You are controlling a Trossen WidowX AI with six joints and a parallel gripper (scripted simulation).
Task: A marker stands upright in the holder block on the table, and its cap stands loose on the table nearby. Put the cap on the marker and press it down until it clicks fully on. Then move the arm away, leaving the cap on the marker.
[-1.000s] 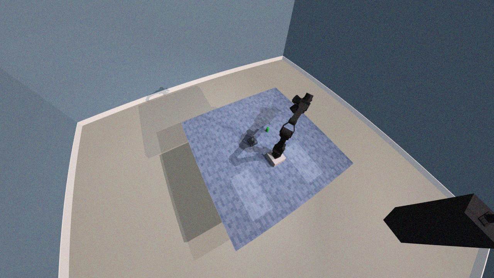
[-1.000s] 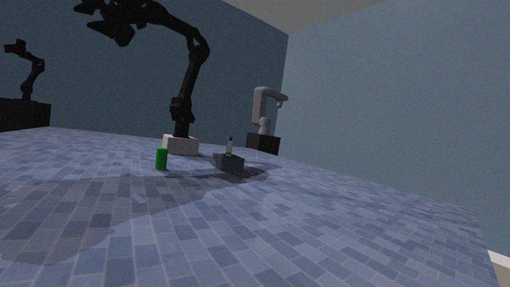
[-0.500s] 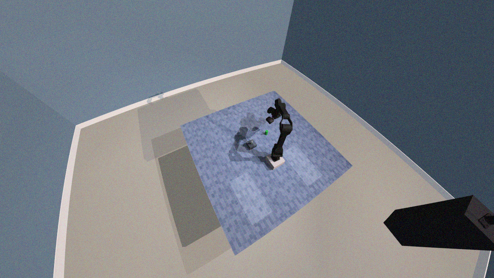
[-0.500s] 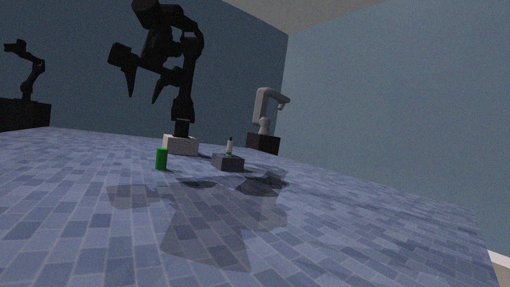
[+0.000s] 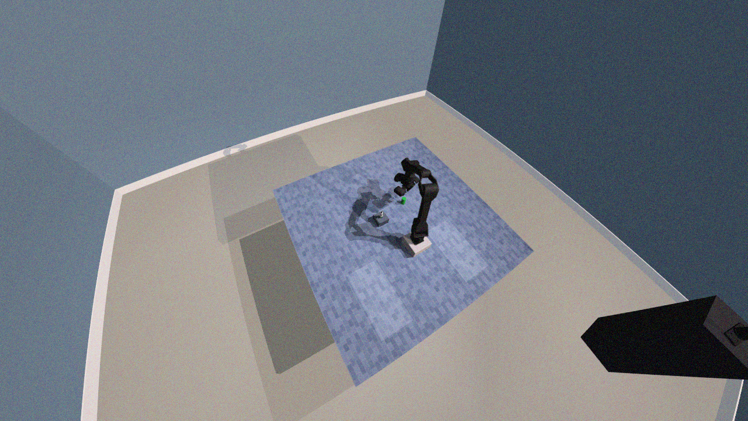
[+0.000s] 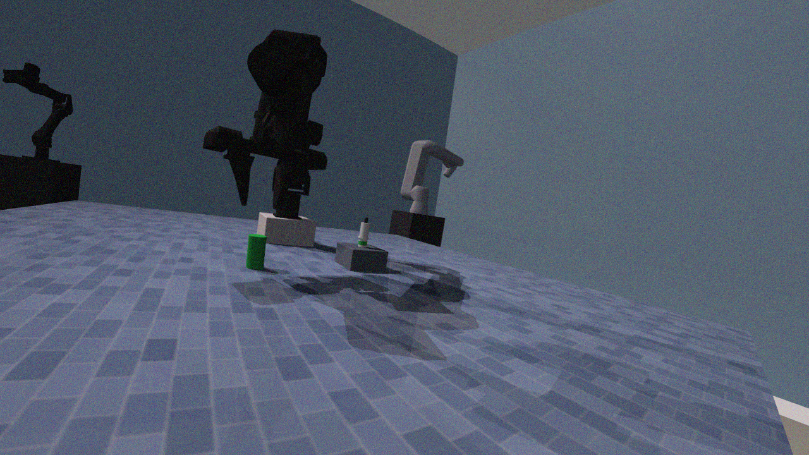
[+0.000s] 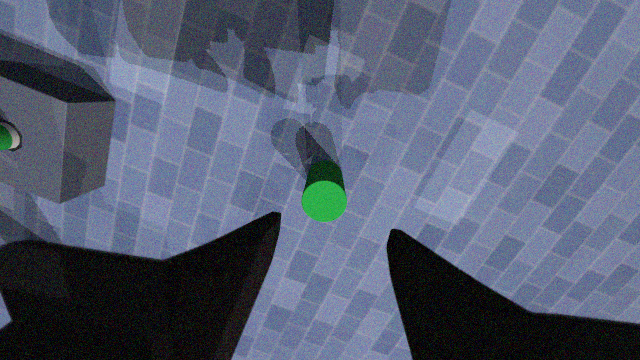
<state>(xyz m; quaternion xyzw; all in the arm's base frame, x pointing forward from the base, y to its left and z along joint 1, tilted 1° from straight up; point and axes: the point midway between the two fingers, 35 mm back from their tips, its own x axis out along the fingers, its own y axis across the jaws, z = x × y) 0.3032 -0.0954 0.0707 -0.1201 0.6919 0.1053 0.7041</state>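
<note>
My gripper tip is 70 mm above the green cap and 10 mm past it. The rest, counted from my gripper tip: grey holder block: 210 mm to the left, 80 mm below, 70 mm behind.
</note>
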